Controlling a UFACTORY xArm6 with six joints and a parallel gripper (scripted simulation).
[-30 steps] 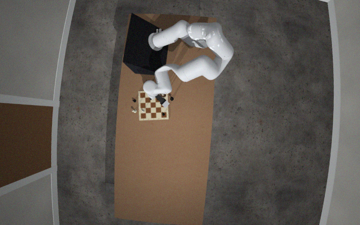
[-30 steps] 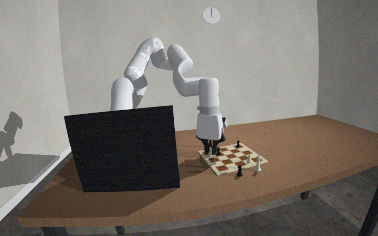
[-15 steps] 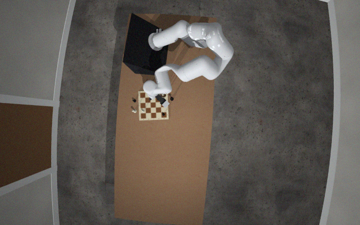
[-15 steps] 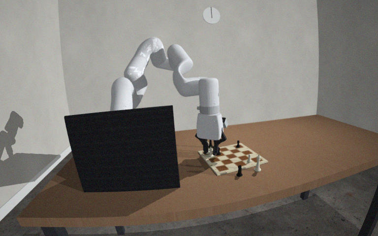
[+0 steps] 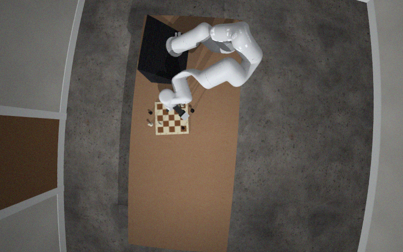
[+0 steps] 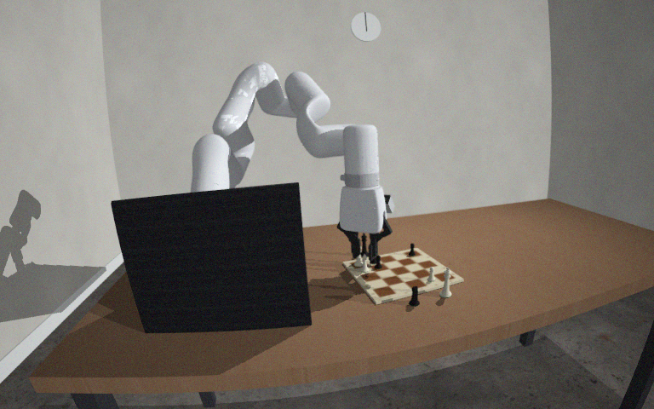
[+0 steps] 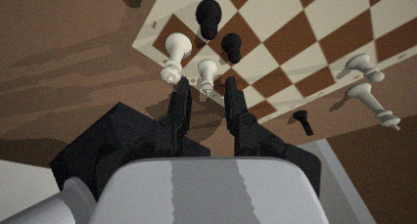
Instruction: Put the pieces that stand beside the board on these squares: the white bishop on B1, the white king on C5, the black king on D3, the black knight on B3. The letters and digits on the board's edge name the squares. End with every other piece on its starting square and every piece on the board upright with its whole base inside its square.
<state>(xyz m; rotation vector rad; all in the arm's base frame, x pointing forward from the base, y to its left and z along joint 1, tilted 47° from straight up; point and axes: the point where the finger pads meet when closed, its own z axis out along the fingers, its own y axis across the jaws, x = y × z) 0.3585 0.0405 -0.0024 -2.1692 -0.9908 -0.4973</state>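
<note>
The white king lies 160 mm to the right of my hand, 130 mm ahead of it and 30 mm below it. Also, from my hand: chessboard 80 mm ahead, 60 mm below, 30 mm to the right; then black king 100 mm to the left, 30 mm below, 30 mm ahead; then white pawn 130 mm ahead, 100 mm to the right, 40 mm below.
</note>
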